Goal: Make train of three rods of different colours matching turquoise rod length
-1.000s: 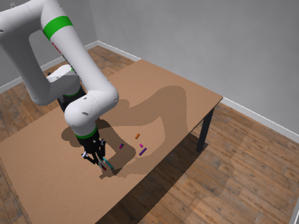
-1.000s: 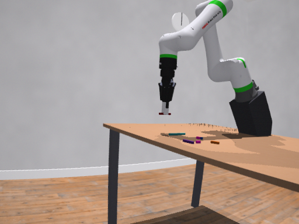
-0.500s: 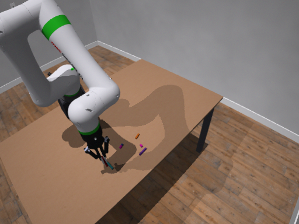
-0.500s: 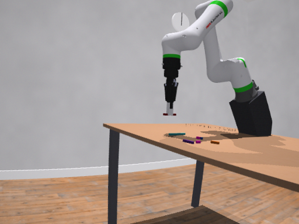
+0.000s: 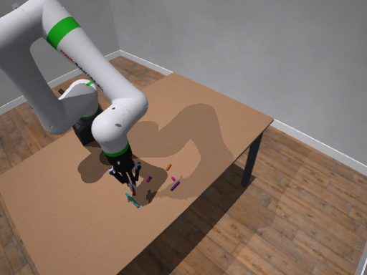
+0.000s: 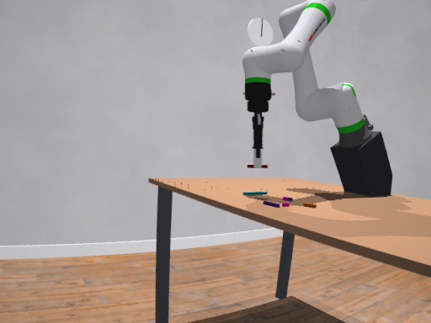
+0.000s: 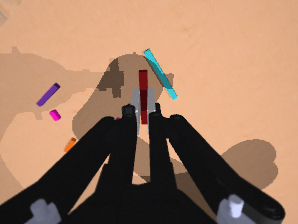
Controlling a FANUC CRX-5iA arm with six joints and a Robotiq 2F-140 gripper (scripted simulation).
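Now: hand 13 cm to the right of the blue rod, 13 cm above it and 2 cm past it. The rest, counted from my hand: purple rod: 16 cm to the left, 13 cm below, 11 cm ahead; then red rod: 3 cm below; then turquoise rod: 13 cm below, 2 cm behind, 1 cm to the right.
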